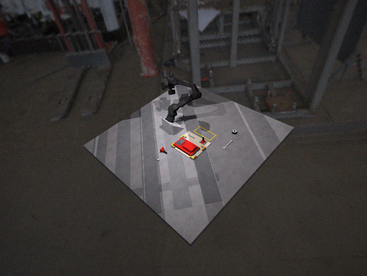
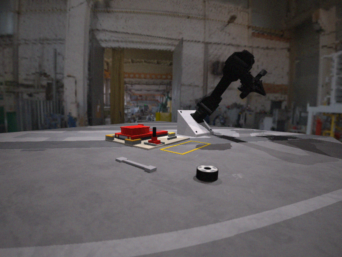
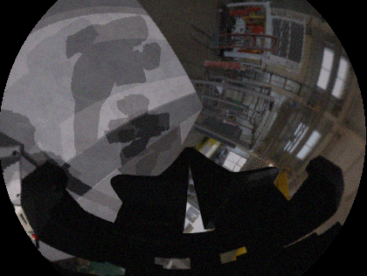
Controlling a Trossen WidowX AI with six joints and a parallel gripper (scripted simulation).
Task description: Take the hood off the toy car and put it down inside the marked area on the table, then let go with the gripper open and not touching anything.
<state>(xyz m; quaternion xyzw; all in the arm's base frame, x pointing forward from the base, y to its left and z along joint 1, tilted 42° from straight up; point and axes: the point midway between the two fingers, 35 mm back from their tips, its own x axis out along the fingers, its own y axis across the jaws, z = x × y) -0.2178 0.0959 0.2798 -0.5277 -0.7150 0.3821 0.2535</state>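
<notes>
The red hood lies 56 cm ahead of my gripper tip, 36 cm to the right of it and 17 cm below it. Round my gripper tip: white piece: 44 cm ahead, 61 cm to the right, 21 cm below; black wheel: 70 cm ahead, 3 cm to the left, 20 cm below; grey bar: 75 cm ahead, 12 cm to the right, 21 cm below.
</notes>
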